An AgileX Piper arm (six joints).
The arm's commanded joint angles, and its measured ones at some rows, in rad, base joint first. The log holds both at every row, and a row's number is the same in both.
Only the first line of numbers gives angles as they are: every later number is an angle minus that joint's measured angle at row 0.
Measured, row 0:
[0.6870 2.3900 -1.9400 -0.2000 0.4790 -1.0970]
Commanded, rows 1 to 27:
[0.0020 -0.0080 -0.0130 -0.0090 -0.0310 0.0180]
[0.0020 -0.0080 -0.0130 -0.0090 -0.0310 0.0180]
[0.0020 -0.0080 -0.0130 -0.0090 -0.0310 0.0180]
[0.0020 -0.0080 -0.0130 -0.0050 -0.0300 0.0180]
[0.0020 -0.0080 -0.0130 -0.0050 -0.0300 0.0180]
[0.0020 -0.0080 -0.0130 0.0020 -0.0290 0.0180]
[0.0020 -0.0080 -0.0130 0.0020 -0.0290 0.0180]
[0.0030 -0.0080 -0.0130 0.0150 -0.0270 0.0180]
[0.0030 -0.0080 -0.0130 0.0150 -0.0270 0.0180]
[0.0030 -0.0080 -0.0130 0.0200 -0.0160 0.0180]
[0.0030 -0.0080 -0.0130 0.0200 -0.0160 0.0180]
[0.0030 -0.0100 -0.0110 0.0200 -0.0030 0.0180]
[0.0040 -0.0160 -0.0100 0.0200 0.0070 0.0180]
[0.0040 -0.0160 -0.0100 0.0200 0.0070 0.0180]
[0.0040 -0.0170 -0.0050 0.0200 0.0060 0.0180]
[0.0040 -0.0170 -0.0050 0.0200 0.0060 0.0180]
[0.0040 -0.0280 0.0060 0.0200 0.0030 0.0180]
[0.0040 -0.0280 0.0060 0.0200 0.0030 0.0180]
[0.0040 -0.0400 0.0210 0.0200 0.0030 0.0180]
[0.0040 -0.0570 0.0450 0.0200 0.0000 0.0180]
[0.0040 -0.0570 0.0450 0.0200 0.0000 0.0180]
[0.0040 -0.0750 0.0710 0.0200 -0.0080 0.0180]
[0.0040 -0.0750 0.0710 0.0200 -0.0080 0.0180]
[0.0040 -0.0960 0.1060 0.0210 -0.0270 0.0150]
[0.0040 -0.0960 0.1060 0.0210 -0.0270 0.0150]
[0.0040 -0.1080 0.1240 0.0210 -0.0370 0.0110]
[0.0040 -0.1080 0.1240 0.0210 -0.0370 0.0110]
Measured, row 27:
[0.0000 -0.0720 0.0880 0.0150 -0.0090 0.0060]
